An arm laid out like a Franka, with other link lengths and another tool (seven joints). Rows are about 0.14 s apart.
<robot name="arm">
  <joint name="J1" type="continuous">
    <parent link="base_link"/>
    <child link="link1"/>
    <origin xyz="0 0 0.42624" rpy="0 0 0"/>
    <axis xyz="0 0 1"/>
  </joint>
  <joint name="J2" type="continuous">
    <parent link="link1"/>
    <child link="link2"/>
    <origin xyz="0 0 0" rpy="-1.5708 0 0"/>
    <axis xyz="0 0 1"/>
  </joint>
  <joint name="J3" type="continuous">
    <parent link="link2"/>
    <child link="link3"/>
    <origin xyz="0 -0.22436 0" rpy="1.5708 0 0"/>
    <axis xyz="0 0 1"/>
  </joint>
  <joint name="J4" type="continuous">
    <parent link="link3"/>
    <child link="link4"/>
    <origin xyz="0.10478 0 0" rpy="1.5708 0 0"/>
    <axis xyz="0 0 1"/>
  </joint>
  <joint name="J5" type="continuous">
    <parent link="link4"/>
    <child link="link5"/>
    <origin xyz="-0.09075 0.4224 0" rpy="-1.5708 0 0"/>
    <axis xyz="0 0 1"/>
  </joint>
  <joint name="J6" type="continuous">
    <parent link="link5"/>
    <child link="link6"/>
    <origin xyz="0 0 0" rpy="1.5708 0 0"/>
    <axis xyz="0 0 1"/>
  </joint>
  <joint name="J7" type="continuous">
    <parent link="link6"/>
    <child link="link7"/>
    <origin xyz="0.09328 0 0" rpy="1.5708 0 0"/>
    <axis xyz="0 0 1"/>
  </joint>
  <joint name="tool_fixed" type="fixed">
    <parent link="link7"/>
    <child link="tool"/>
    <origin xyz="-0.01 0.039 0.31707" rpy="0.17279 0 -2.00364"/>
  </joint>
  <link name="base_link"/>
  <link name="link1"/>
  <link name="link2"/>
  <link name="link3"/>
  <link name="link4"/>
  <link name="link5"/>
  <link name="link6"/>
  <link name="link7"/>
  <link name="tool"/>
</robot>
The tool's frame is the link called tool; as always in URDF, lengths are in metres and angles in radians. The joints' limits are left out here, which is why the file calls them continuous.
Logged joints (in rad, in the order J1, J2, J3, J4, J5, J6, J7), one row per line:
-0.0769 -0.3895 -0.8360 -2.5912 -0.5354 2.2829 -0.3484
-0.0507 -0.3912 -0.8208 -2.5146 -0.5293 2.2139 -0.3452
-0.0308 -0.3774 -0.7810 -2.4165 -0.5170 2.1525 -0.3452
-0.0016 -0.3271 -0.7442 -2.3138 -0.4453 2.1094 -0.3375
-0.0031 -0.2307 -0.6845 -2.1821 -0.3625 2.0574 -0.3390
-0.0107 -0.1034 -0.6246 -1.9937 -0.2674 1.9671 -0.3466
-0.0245 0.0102 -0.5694 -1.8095 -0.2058 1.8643 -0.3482
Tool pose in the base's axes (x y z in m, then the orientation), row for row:
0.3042 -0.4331 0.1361 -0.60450 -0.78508 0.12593 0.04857
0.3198 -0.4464 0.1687 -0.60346 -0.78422 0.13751 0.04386
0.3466 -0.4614 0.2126 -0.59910 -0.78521 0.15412 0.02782
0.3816 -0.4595 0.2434 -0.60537 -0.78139 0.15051 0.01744
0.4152 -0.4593 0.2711 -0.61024 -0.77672 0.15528 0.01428
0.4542 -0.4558 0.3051 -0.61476 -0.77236 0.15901 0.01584
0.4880 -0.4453 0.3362 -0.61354 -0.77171 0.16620 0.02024
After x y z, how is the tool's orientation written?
As a quaternion, x y z w.
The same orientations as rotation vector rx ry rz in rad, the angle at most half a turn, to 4 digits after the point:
-1.8425 -2.3929 0.3838
-1.8447 -2.3972 0.4203
-1.8495 -2.4241 0.4758
-1.8810 -2.4279 0.4677
-1.8999 -2.4182 0.4834
-1.9121 -2.4023 0.4946
-1.9030 -2.3936 0.5155

